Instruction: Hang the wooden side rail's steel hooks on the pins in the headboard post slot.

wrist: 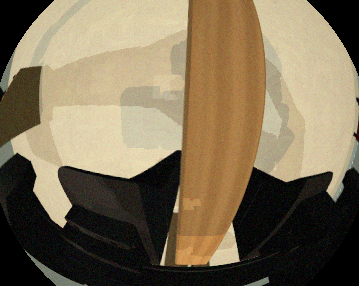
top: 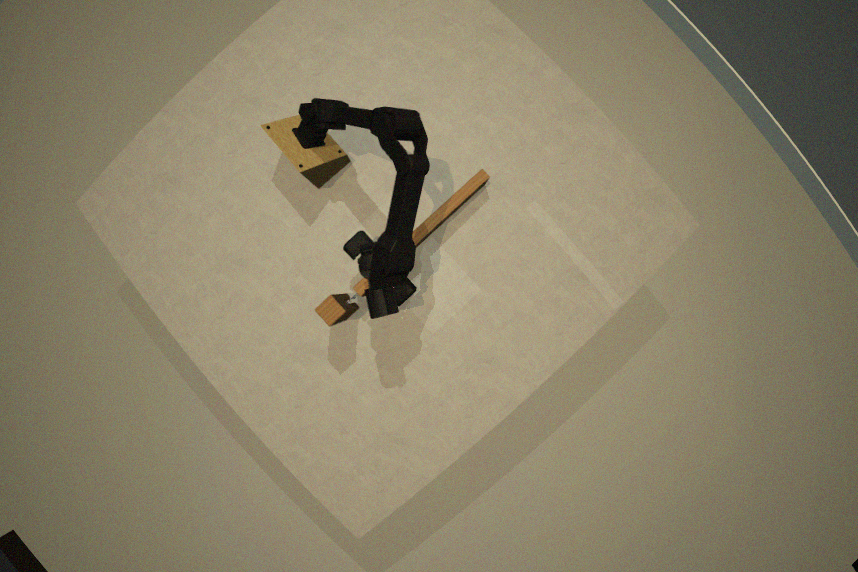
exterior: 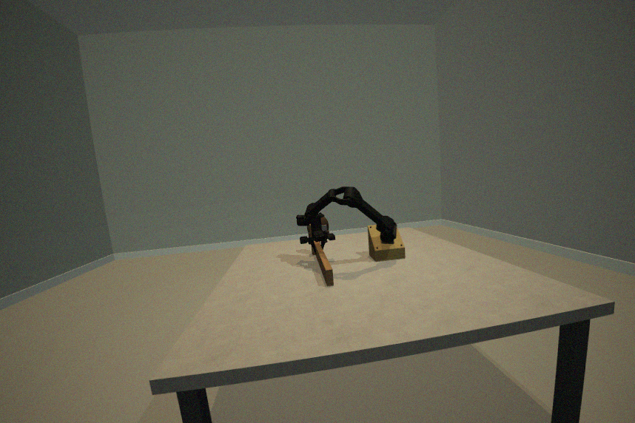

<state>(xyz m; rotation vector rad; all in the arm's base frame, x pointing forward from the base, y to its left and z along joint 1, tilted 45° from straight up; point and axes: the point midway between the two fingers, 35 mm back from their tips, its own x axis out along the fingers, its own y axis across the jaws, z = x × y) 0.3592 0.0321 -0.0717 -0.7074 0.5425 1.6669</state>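
My gripper tip is 2 cm short of the headboard post, 13 cm to the left of it and 4 cm below it.
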